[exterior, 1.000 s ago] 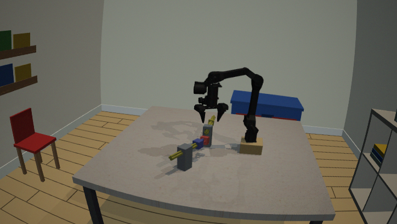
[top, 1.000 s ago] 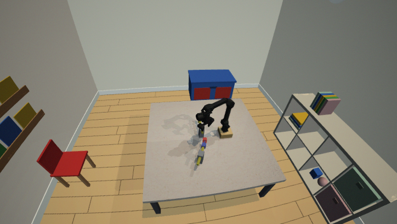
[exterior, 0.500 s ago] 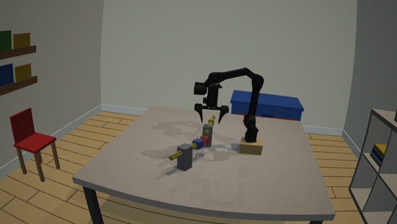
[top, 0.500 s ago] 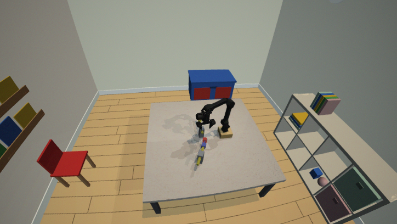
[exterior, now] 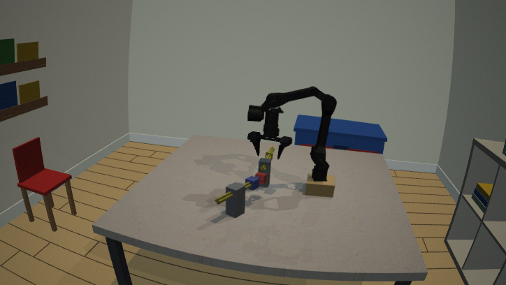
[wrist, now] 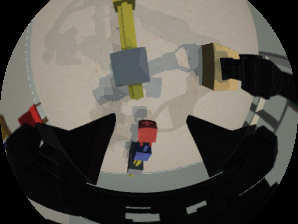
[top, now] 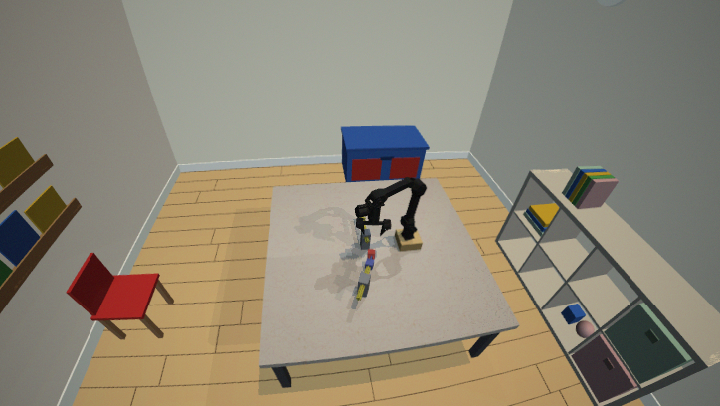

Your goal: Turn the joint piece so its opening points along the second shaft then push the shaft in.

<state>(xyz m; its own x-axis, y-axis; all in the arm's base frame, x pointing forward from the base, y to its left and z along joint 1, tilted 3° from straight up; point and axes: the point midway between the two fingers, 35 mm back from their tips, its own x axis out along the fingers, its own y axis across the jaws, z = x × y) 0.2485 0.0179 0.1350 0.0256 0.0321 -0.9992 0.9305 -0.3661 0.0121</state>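
Now: gripper tip 3 cm short of the red joint piece, 8 cm to the right of it and 7 cm above it.
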